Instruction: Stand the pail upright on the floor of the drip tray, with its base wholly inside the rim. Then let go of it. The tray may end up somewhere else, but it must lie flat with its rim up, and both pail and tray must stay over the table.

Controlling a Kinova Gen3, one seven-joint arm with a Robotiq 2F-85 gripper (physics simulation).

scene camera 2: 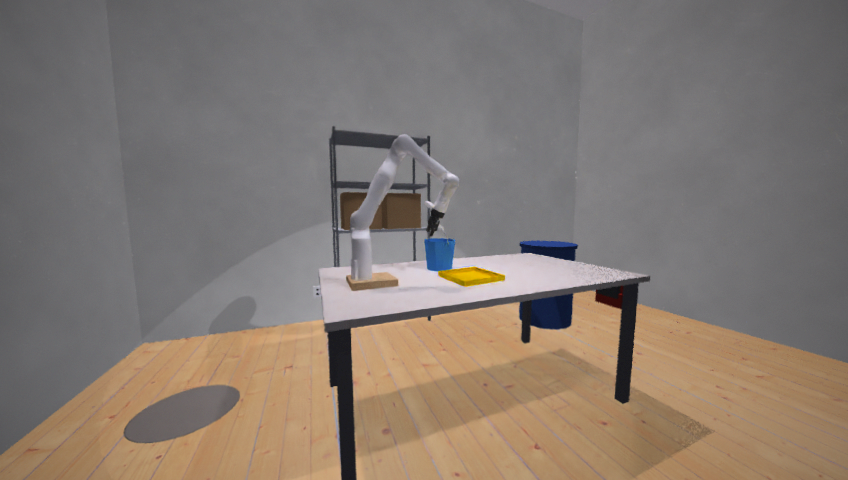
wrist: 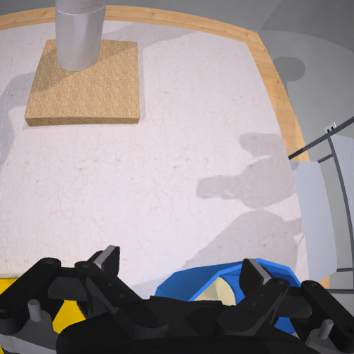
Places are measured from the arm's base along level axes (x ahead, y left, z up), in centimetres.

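Pixels of known places: gripper, fingertip midpoint: [scene camera 2: 428, 233]; arm's base, link origin: [scene camera 2: 362, 278].
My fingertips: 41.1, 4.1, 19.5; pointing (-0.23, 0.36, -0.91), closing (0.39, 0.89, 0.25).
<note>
Ahead of a thing's pixels: the offset from my fingertips to its middle, as dx, dy, dz. "spot": to the spot under its first point. Level surfaces: height alone.
The blue pail {spot: +7.0, -0.7, -12.9} [scene camera 2: 439, 255] [wrist: 182, 286] stands upright on the table, beside the yellow drip tray and behind it in the scene view. A thin pale line, perhaps its handle, shows above its rim, and a cream patch shows inside the rim in the wrist view. The yellow drip tray {+11.7, -22.3, -21.3} [scene camera 2: 484, 281] [wrist: 68, 318] lies flat on the table with its rim up; the gripper hides much of it in the wrist view. My gripper [scene camera 2: 432, 232] [wrist: 180, 266] is wide open, just above the pail's rim on the robot-base side. One finger overlaps the pail in the wrist view; contact cannot be told.
The arm stands on a wooden base block [scene camera 2: 373, 283] [wrist: 85, 92] on the table {dz -22.6} [scene camera 2: 392, 300] [wrist: 200, 110]. Behind the table are a metal shelf rack [scene camera 2: 380, 139] with brown boxes [scene camera 2: 402, 210] and a dark blue barrel [scene camera 2: 547, 309].
</note>
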